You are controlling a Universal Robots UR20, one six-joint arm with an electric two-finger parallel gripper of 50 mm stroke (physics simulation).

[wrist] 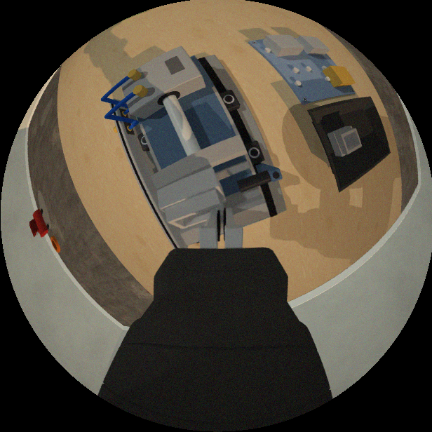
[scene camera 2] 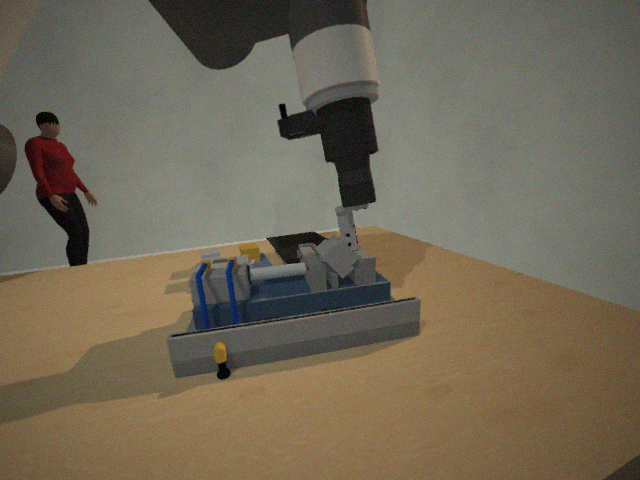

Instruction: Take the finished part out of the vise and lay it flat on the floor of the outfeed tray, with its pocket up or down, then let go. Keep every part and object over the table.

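Places are measured from the arm's base along level axes (x ahead, y left, z up), in metres.
Where they show: gripper, between the fingertips: (scene camera 2: 351, 248).
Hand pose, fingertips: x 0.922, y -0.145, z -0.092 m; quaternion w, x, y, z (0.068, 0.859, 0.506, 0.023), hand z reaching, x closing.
Observation:
Each offset is from my fingertips to the top centre of the thing. "*": to the spot under its first point.
The finished part {dx -0.029, dy -0.015, dz +0.026 m} (scene camera 2: 337, 255) (wrist: 192, 194) is a light grey block, tilted corner-up between the jaws of the vise {dx -0.093, dy +0.005, dz +0.002 m} (scene camera 2: 330, 303) (wrist: 216, 120). Its pocket shows at the near end in the wrist view. My gripper (scene camera 2: 354, 246) (wrist: 221, 217) is at the part's right end, fingers pointing down and almost together. A thin light strip shows between the dark pads; it looks like the part's pocket wall, so the gripper looks shut on it. The exact contact is small and partly hidden. The outfeed tray (scene camera 2: 292, 240) (wrist: 372, 150) is black and stands beyond the vise.
A grey block (wrist: 346, 141) with a square recess sits in the tray. A blue plate (wrist: 295, 75) carries grey blocks, white pegs and a yellow block {dx -0.119, dy +0.343, dz -0.054 m} (scene camera 2: 249, 252) (wrist: 340, 76). Blue hoses {* dx -0.179, dy -0.052, dz -0.013 m} (scene camera 2: 231, 291) (wrist: 120, 107) rise beside the vise. A person in red (scene camera 2: 54, 167) stands beyond the table.

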